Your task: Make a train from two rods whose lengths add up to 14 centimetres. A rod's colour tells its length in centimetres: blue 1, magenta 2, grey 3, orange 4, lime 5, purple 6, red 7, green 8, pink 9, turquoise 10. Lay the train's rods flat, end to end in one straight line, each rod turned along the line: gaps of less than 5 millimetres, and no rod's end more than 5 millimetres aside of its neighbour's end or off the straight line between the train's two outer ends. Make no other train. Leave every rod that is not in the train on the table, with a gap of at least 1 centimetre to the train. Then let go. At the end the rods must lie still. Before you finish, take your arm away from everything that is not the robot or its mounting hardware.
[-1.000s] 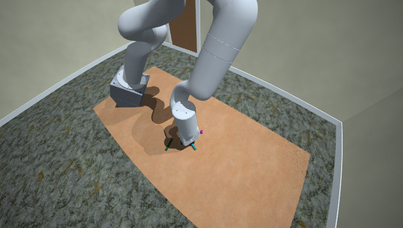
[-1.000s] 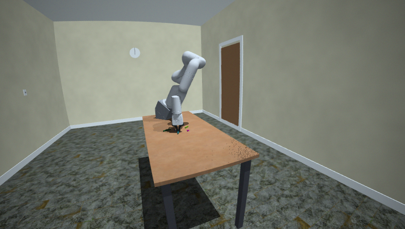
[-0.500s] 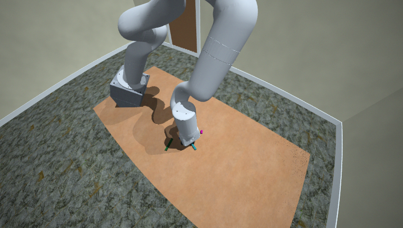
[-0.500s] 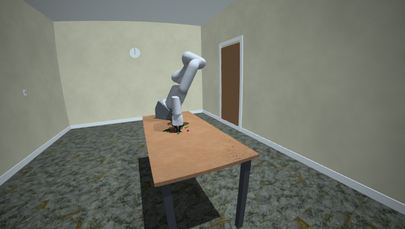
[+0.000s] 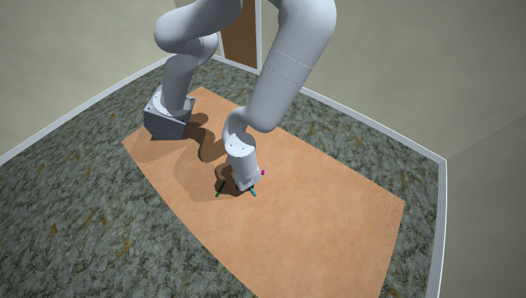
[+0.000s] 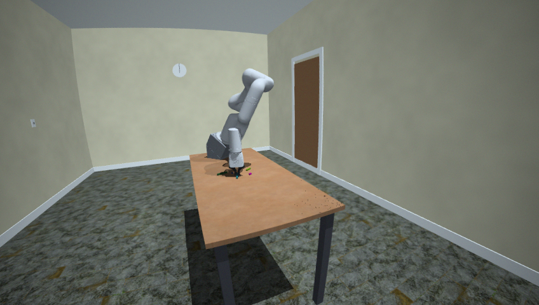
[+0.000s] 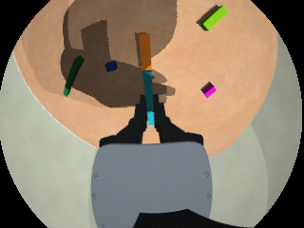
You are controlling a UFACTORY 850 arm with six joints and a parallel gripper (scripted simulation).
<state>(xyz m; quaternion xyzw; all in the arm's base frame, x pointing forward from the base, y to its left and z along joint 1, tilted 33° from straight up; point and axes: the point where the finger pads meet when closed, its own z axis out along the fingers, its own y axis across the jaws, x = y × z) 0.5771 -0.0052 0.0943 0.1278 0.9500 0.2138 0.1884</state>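
Now: the turquoise rod 20 mm below my hand. Round my hand: small blue rod: 70 mm behind, 30 mm to the right, 20 mm below; magenta rod: 90 mm to the left, 20 mm below, 10 mm behind; orange rod: 70 mm behind, 20 mm below, 10 mm to the left.
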